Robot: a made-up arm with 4 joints. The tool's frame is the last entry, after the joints. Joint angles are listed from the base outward. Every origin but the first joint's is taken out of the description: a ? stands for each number. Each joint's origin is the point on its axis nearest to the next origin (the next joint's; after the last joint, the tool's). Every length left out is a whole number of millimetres.
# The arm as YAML. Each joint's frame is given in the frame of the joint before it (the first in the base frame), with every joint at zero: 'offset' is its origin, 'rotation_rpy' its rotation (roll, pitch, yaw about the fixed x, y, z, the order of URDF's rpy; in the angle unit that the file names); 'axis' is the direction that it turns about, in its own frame. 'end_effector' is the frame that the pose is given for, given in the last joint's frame.
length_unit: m
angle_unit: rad
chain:
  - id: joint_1
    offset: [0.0, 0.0, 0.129]
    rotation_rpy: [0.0, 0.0, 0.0]
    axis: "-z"
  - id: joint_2
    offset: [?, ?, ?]
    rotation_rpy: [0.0, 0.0, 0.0]
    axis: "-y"
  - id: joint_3
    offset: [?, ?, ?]
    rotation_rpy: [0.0, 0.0, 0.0]
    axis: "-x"
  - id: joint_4
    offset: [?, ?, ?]
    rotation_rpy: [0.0, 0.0, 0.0]
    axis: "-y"
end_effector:
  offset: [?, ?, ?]
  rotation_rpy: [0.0, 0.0, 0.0]
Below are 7 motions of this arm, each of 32 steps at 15 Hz.
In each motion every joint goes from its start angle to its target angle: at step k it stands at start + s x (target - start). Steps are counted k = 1, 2, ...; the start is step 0. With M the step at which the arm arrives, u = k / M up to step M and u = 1 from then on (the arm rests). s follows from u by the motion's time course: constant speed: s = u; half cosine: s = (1 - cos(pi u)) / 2; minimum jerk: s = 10 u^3 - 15 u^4 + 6 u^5.
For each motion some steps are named. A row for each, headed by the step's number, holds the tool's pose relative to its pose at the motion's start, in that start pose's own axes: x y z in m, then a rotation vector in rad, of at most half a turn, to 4 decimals.
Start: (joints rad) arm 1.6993 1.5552 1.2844 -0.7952
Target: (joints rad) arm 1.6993 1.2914 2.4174 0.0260
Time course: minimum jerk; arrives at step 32
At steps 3, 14, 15, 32:
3: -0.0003 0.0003 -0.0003 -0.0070 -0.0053 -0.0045
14: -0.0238 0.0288 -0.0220 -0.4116 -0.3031 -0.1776
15: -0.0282 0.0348 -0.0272 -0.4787 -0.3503 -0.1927
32: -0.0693 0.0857 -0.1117 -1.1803 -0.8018 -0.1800

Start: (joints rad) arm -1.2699 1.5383 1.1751 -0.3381
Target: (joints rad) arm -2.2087 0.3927 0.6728 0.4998
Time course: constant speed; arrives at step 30
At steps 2, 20, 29, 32:
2: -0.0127 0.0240 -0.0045 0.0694 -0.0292 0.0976
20: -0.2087 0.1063 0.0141 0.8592 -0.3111 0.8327
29: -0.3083 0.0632 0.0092 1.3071 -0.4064 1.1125
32: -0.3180 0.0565 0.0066 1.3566 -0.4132 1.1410

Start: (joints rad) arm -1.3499 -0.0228 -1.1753 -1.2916
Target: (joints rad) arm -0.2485 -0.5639 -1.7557 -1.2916
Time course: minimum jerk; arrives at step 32
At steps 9, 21, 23, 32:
9: -0.0351 -0.0400 0.0433 0.1437 -0.1174 0.0523
21: -0.2631 -0.2494 0.1070 0.6862 -0.7687 0.4423
23: -0.2955 -0.2784 0.0954 0.7410 -0.8701 0.5120
32: -0.3441 -0.3236 0.0664 0.8172 -1.0389 0.6316

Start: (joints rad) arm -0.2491 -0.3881 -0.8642 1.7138
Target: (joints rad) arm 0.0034 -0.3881 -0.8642 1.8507
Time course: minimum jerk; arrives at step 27
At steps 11, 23, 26, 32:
11: -0.0072 0.0033 -0.0043 -0.0547 -0.1039 -0.0229
23: -0.0212 0.0104 -0.0169 -0.1644 -0.3062 -0.0604
26: -0.0217 0.0107 -0.0175 -0.1688 -0.3141 -0.0617
32: -0.0217 0.0107 -0.0175 -0.1689 -0.3143 -0.0618

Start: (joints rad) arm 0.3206 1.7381 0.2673 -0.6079
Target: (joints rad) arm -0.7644 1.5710 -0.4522 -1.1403
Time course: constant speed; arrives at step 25
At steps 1, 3, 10, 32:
1: 0.0025 -0.0066 0.0001 0.0613 0.0295 0.0373
3: 0.0073 -0.0187 -0.0005 0.1817 0.0877 0.1160
10: 0.0213 -0.0506 -0.0059 0.5769 0.2771 0.4338
32: 0.0201 -0.1015 -0.0018 1.2627 0.5317 1.3285

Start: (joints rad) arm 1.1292 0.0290 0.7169 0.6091
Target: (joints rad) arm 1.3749 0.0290 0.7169 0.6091
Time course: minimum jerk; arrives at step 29
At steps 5, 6, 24, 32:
5: 0.0007 -0.0010 -0.0016 -0.0043 0.0063 -0.0058
6: 0.0011 -0.0016 -0.0026 -0.0071 0.0102 -0.0094
24: 0.0127 -0.0268 -0.0389 -0.1074 0.1551 -0.1420
32: 0.0130 -0.0280 -0.0404 -0.1118 0.1614 -0.1478

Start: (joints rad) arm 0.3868 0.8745 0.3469 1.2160
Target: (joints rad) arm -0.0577 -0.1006 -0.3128 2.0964
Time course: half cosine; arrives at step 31
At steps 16, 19, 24, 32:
16: -0.0910 -0.0009 0.0605 0.3332 0.0223 -0.4324
19: -0.1111 0.0011 0.0843 0.3714 0.0524 -0.5536
24: -0.1324 0.0036 0.1221 0.3847 0.1112 -0.7022
32: -0.1410 0.0042 0.1463 0.3729 0.1533 -0.7735

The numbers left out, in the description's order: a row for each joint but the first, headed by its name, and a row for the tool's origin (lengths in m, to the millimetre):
joint_2: -0.135 0.018 0.0
joint_3: 0.28 0.0 0.022
joint_4: 0.0 0.106 -0.109
tool: 0.107 0.0 0.166

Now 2 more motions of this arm.
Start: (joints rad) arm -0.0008 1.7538 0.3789 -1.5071
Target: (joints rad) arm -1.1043 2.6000 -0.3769 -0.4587
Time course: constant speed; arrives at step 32
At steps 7, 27, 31, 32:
7: -0.1416 -0.0501 0.0509 0.1868 -0.3837 0.3722
27: -0.2650 -0.4996 -0.1126 1.2732 -1.3597 1.0448
31: -0.2149 -0.5719 -0.1958 1.5806 -1.5079 1.0717
32: -0.1995 -0.5861 -0.2182 1.6614 -1.5411 1.0706

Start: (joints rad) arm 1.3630 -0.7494 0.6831 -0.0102
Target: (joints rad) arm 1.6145 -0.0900 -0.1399 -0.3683
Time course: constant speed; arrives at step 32
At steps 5, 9, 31, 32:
5: 0.0095 -0.0410 0.0366 0.1568 -0.0107 -0.0784
9: 0.0121 -0.0757 0.0640 0.2822 -0.0267 -0.1305
31: -0.0494 -0.2668 0.1839 0.9181 -0.2449 -0.2393
32: -0.0550 -0.2745 0.1883 0.9427 -0.2602 -0.2370

